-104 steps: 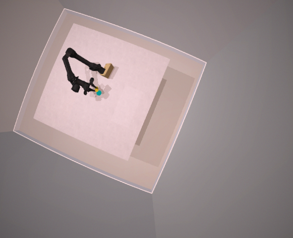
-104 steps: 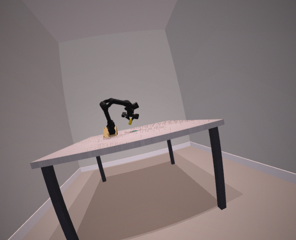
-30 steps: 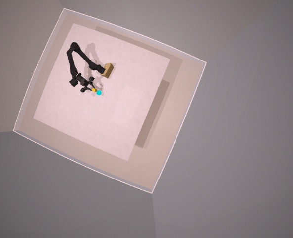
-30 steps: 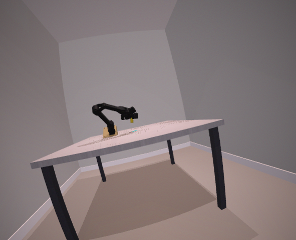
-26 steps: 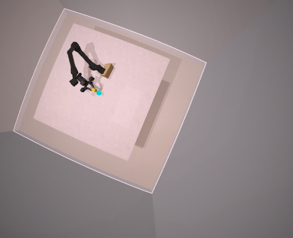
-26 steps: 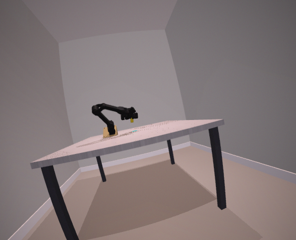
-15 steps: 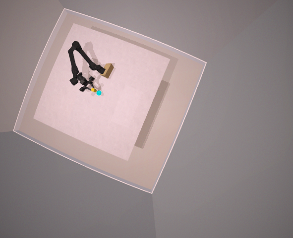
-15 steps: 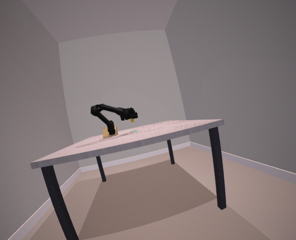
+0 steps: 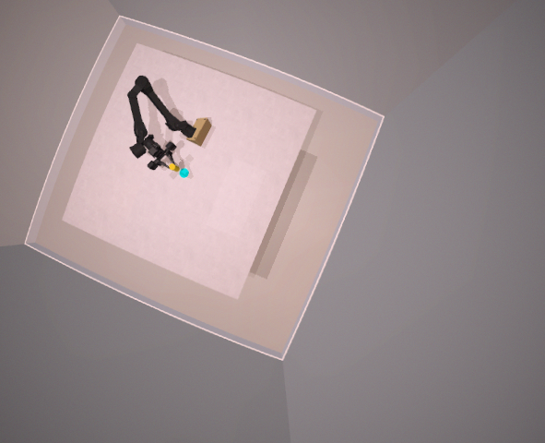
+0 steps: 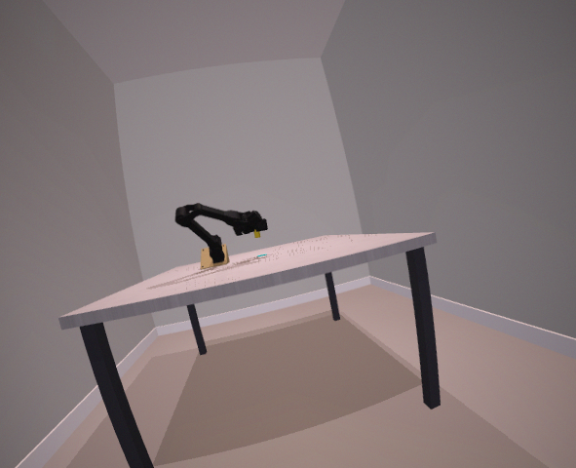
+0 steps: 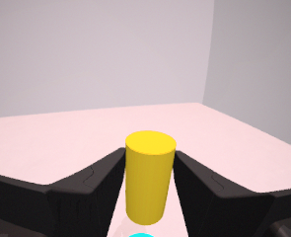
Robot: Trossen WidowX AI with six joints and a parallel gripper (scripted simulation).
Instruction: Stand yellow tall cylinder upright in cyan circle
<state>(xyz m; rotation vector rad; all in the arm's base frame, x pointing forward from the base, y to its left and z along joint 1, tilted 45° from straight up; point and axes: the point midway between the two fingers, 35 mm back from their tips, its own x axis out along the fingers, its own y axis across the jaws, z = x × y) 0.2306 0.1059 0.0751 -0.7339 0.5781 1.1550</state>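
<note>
Right now my gripper tip is 16 cm above the cyan circle. The rest, counted from my gripper tip: yellow tall cylinder 2 cm below.
</note>
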